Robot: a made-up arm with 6 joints.
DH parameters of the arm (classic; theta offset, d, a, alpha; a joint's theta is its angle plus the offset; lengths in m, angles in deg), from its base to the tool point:
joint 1: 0 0.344 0 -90
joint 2: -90 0 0.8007 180
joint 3: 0 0 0 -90
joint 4: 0 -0.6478 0 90
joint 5: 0 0.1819 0 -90
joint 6: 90 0 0 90
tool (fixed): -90 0 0 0
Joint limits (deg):
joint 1: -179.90..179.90
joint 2: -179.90..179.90
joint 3: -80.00..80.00
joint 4: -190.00..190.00
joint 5: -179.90..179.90
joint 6: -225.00..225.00
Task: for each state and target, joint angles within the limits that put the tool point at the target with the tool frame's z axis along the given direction. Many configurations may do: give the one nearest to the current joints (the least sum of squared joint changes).
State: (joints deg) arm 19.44 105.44 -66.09 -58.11 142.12 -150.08
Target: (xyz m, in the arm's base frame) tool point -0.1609 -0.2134 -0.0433 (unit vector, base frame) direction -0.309 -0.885 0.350
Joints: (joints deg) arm 25.89 155.83 -43.63 -48.00 119.39 -148.47
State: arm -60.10 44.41 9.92 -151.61 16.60 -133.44
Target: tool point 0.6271 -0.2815 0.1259 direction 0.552 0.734 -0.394
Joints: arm -35.54 56.58 -22.32 -138.13 34.32 -133.94
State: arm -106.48 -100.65 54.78 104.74 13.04 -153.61
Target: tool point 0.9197 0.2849 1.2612 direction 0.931 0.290 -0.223
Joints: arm -154.32 -68.54 29.84 141.23 -6.71 -133.23
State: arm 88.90 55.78 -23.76 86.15 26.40 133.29
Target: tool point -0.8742 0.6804 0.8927 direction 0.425 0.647 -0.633
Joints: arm 140.71 33.79 8.28 98.53 26.88 139.86
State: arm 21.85 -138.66 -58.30 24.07 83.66 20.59
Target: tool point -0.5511 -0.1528 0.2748 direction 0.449 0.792 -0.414
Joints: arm -0.62 -151.26 -54.51 29.23 83.84 62.25
